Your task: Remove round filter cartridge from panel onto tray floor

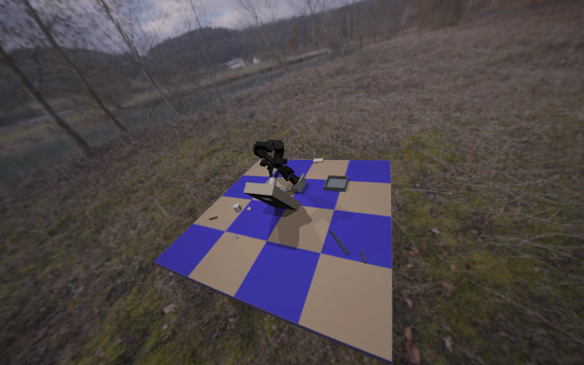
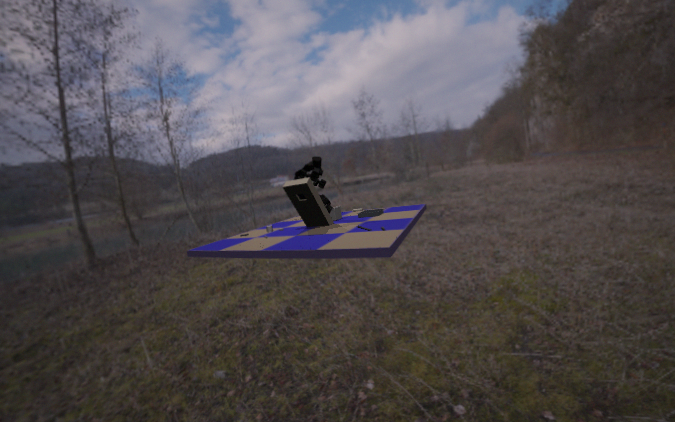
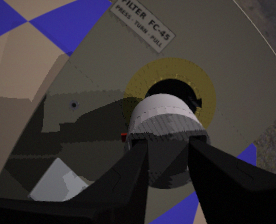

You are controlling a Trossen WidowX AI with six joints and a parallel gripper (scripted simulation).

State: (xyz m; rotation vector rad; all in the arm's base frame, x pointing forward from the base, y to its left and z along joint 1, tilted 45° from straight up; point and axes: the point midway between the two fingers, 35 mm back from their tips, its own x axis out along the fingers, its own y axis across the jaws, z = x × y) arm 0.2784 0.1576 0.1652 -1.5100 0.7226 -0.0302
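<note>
Right now my gripper tip is 11 cm above the tan service panel and 2 cm short of it. From my gripper tip the other things lie so: square grey tray (36 cm behind, 29 cm to the left, 27 cm below); round grey filter cartridge (1 cm below, 1 cm ahead).
</note>
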